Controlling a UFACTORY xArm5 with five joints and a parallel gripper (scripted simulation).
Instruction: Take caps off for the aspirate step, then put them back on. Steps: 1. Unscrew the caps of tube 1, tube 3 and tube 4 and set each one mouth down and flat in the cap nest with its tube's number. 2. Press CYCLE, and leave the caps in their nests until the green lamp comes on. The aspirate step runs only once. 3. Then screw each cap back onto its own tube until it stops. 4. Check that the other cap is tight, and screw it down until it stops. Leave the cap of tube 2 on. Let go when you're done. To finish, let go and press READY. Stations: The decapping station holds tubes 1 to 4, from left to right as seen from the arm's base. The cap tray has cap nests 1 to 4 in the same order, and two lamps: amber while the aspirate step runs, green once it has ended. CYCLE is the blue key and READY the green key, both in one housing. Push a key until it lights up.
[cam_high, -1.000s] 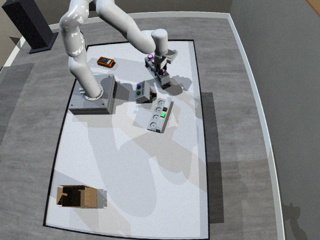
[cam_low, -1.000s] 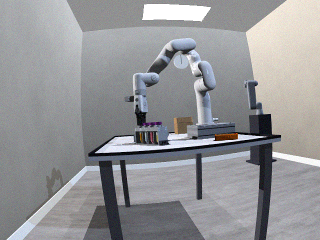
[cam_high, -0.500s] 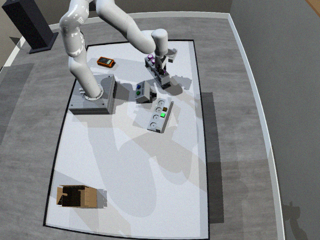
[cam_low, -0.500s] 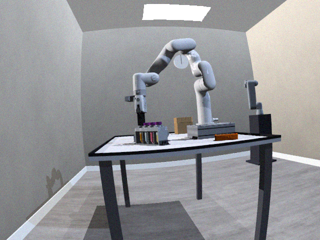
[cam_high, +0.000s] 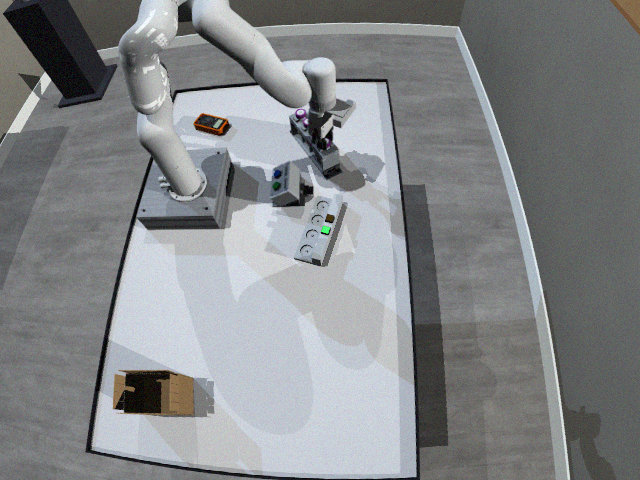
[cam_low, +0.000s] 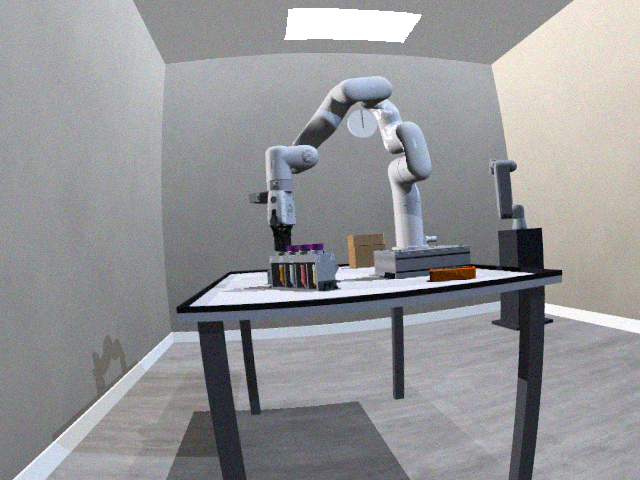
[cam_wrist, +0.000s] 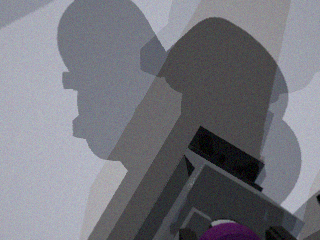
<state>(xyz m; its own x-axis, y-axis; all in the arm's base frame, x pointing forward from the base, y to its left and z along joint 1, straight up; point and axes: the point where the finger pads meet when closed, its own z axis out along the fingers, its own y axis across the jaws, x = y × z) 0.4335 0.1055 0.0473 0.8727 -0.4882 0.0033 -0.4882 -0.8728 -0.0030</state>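
My hand is 150 mm past the green key, 120 mm to the left of it and 60 mm above it. Also, from my hand: blue key: 150 mm behind, 70 mm to the right, 60 mm below; then key housing: 130 mm behind, 100 mm to the right, 80 mm below; then cardboard box: 730 mm to the right, 450 mm behind, 60 mm below.
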